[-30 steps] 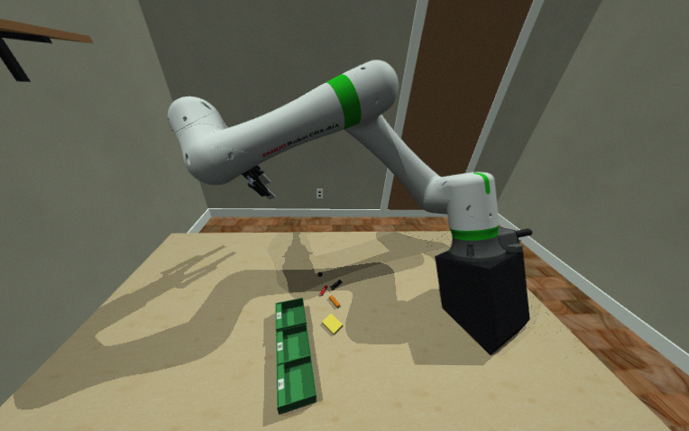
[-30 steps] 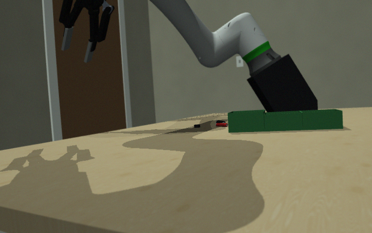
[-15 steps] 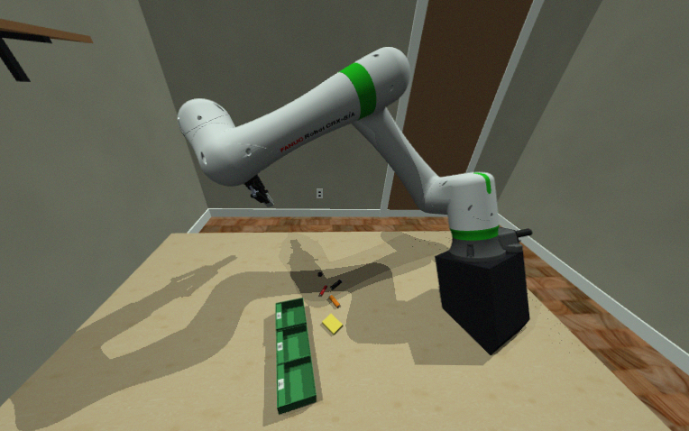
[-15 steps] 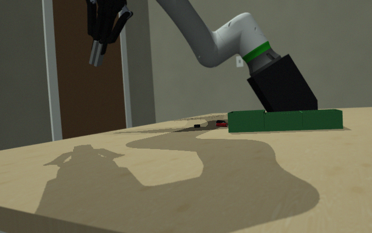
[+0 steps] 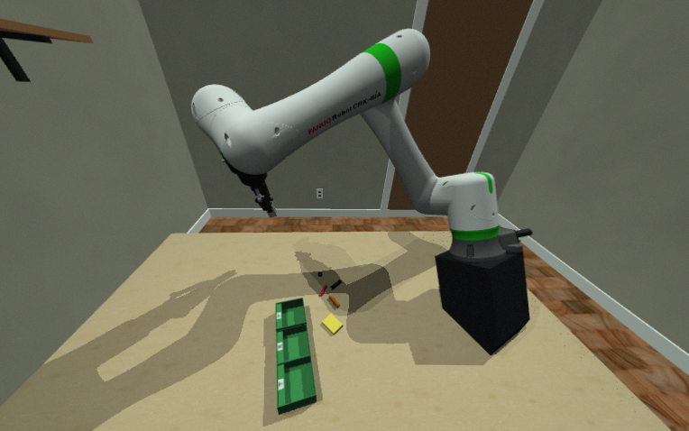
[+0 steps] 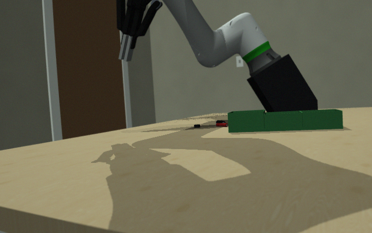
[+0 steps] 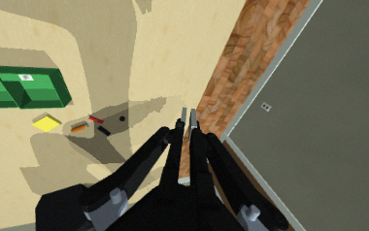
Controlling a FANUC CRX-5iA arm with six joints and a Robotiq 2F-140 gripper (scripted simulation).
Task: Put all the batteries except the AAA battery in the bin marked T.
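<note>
Now: the green three-compartment bin row 90 mm behind my hand, 370 mm to the left of it and 210 mm below it. The rest, counted from my hand: small black round piece: 170 mm behind, 110 mm to the left, 230 mm below; red battery: 180 mm behind, 190 mm to the left, 230 mm below; black battery: 230 mm behind, 170 mm to the left, 220 mm below.
</note>
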